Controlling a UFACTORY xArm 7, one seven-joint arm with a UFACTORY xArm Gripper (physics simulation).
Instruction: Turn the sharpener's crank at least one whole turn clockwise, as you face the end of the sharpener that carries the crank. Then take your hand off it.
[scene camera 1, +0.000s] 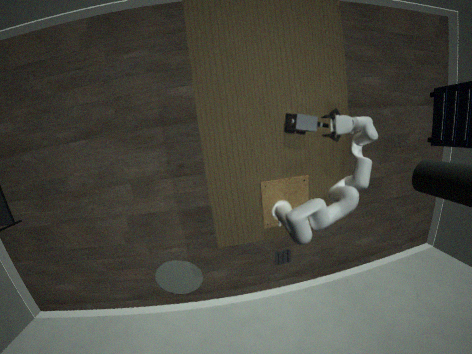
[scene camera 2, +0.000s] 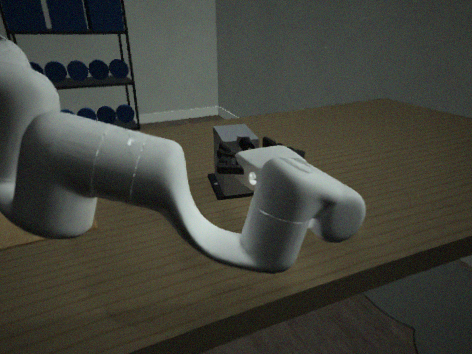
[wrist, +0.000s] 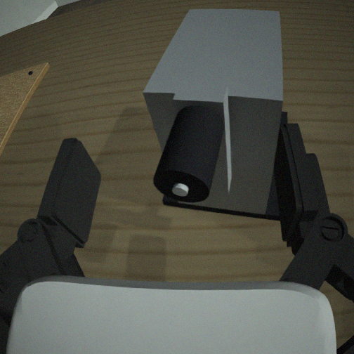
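Seen in the pictures: gripper, fingertip midpoint: (scene camera 1: 323, 126) (scene camera 2: 242, 147); arm's base, origin of the base link: (scene camera 1: 281, 210).
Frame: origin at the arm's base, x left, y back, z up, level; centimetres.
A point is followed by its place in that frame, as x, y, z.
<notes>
The grey box-shaped sharpener (scene camera 1: 306, 122) @[-4.9, -50.7, 12.0] (scene camera 2: 229, 132) @[-5.1, -49.5, 12.0] (wrist: 235, 55) stands on a black base (scene camera 1: 289, 130) @[-1.1, -46.9, 0.1] (scene camera 2: 215, 187) @[-6.1, -45.8, 0.0] on the table. Its crank end faces the gripper. The crank's black cylindrical handle (wrist: 192, 142) (scene camera 2: 245, 143) @[-16.3, -49.4, 13.2] sticks out towards the wrist camera, left of a thin pale crank arm (wrist: 228, 145) seen edge-on. My gripper (scene camera 1: 326, 125) @[-14.7, -49.4, 11.9] (wrist: 179, 149) is wide open at the crank end. The handle lies between the spread fingers in the wrist view, with a visible gap on either side. The right finger overlaps the sharpener's right edge there. In scene camera 2 the arm partly hides the gripper.
The wooden table (scene camera 1: 240, 75) @[27.0, -74.7, -0.8] (scene camera 2: 150, 290) @[-34.6, -29.5, -0.8] carries the arm's light wooden mounting board (scene camera 1: 295, 184) @[-7.4, -15.9, 0.0] (wrist: 15, 97), which lies to the left in the wrist view. A dark rack (scene camera 1: 452, 115) stands right of the table, and a shelf rack with blue items (scene camera 2: 95, 81) stands behind.
</notes>
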